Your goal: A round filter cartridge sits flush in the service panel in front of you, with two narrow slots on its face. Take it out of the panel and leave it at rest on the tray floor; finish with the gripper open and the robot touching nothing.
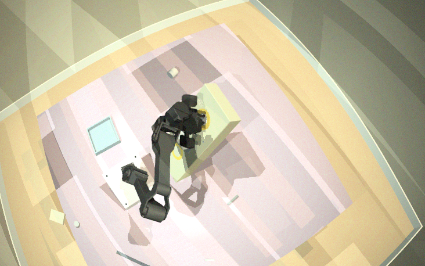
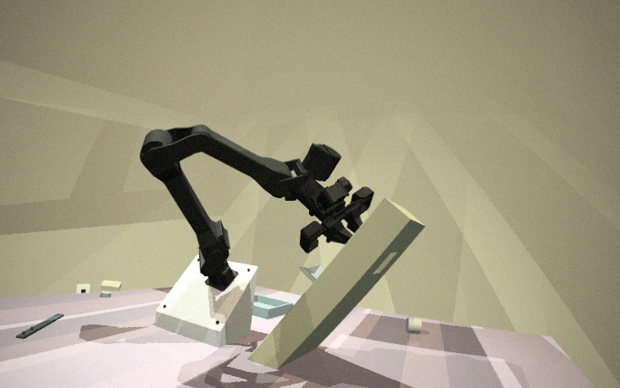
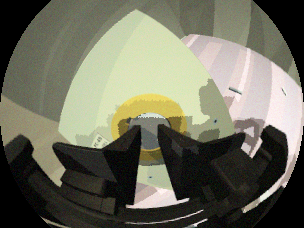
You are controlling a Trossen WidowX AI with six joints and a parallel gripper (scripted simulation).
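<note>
My gripper tip is 10 mm short of the white round cartridge and 10 mm above it. Round my gripper tip: blue tray 420 mm behind, 280 mm to the left, 250 mm below; then grey bar 280 mm to the right, 250 mm below, 10 mm behind; then pale green panel 80 mm below, 40 mm behind.
</note>
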